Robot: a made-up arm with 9 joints. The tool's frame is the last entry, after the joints. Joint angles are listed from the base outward.
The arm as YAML. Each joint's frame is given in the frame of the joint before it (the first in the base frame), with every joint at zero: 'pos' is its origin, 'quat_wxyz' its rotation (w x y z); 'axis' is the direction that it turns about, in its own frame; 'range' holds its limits. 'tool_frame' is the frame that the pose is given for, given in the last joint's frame.
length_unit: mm
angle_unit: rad
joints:
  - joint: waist
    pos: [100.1, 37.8, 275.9]
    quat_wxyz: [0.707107, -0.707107, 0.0, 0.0]
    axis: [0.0, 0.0, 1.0]
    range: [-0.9, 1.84]
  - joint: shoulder
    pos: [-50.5, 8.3, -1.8]
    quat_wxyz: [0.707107, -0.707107, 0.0, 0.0]
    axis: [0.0, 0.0, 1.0]
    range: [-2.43, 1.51]
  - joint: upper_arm
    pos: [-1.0, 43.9, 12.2]
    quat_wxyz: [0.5, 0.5, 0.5, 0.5]
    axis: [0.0, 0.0, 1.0]
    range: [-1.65, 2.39]
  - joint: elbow
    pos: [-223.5, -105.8, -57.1]
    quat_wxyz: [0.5, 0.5, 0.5, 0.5]
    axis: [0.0, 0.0, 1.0]
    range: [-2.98, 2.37]
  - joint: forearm
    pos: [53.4, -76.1, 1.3]
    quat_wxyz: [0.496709, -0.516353, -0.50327, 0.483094]
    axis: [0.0, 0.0, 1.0]
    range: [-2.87, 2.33]
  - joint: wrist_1
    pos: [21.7, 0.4, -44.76]
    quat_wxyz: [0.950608, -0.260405, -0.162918, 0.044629]
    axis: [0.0, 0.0, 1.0]
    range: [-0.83, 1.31]
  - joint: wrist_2
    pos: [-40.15, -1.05, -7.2]
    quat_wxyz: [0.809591, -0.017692, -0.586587, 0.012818]
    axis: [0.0, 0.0, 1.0]
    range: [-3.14, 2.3]
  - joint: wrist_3
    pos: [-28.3, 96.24, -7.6]
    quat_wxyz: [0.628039, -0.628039, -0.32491, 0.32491]
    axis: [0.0, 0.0, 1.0]
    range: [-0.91, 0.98]
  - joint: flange
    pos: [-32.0, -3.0, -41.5]
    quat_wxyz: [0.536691, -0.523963, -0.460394, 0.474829]
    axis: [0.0, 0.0, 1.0]
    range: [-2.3, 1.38]
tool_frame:
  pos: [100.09, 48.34, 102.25]
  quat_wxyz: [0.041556, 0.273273, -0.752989, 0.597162]
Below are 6 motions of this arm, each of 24 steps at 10 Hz.
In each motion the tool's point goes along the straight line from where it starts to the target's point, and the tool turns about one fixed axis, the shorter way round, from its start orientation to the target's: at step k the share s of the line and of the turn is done. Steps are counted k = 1, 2, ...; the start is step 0. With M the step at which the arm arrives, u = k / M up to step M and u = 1 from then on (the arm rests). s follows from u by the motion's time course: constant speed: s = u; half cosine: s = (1 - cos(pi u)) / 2; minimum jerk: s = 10 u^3 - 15 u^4 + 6 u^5.
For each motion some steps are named. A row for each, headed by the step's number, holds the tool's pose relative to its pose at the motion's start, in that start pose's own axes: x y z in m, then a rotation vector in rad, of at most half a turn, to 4 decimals.
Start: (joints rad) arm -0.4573 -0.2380 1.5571 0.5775 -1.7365 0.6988 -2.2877 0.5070 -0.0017
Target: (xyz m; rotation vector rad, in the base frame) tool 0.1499 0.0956 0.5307 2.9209 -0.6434 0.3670
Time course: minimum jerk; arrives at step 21
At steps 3, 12, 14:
3: -0.0010 -0.0041 0.0029 -0.0045 -0.0320 -0.0221
12: -0.0273 -0.1122 0.0785 -0.1215 -0.8704 -0.6018
14: -0.0341 -0.1402 0.0981 -0.1518 -1.0879 -0.7522

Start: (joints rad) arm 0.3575 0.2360 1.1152 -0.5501 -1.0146 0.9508 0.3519 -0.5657 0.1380
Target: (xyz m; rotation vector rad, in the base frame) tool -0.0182 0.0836 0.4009 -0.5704 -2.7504 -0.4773
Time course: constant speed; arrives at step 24
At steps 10, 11, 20, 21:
10: 0.0282 -0.0052 -0.0100 0.4905 -0.2451 0.4811
11: 0.0310 -0.0057 -0.0110 0.5395 -0.2697 0.5292
20: 0.0563 -0.0104 -0.0201 0.9810 -0.4903 0.9622
21: 0.0591 -0.0110 -0.0211 1.0300 -0.5148 1.0103

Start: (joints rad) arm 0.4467 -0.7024 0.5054 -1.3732 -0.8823 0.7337 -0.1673 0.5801 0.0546
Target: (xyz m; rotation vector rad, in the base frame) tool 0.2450 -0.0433 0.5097 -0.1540 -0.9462 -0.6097
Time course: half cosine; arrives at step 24
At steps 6, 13, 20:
6: 0.0064 -0.0006 -0.0301 -0.1347 0.0196 -0.0273
13: 0.0247 -0.0022 -0.1162 -0.5199 0.0755 -0.1054
20: 0.0408 -0.0036 -0.1919 -0.8582 0.1246 -0.1740

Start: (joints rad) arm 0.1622 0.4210 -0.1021 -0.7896 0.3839 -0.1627 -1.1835 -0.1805 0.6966
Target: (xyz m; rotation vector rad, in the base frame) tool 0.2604 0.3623 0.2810 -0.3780 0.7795 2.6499
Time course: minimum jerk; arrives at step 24
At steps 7, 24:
7: -0.0063 0.0178 0.0496 -0.2252 0.1140 0.0202
24: -0.0416 0.1169 0.3261 -1.4793 0.7486 0.1328

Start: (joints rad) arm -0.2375 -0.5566 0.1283 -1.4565 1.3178 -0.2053 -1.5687 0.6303 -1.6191
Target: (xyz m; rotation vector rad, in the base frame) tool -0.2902 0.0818 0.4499 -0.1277 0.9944 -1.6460
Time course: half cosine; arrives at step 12
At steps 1, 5, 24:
1: 0.0002 0.0011 -0.0003 0.0047 0.0041 -0.0111
5: 0.0038 0.0246 -0.0069 0.1016 0.0901 -0.2404
24: 0.0103 0.0663 -0.0185 0.2743 0.2431 -0.6488

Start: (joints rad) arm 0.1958 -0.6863 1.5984 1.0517 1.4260 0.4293 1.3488 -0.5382 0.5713
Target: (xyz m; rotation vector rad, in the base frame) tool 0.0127 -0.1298 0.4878 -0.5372 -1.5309 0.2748
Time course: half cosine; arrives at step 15
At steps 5, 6, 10, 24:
5: 0.0198 0.0197 -0.0424 0.2589 -0.5203 -0.1148
6: 0.0274 0.0273 -0.0586 0.3577 -0.7190 -0.1587
10: 0.0594 0.0592 -0.1272 0.7766 -1.5609 -0.3445
24: 0.0792 0.0789 -0.1696 1.0355 -2.0812 -0.4593

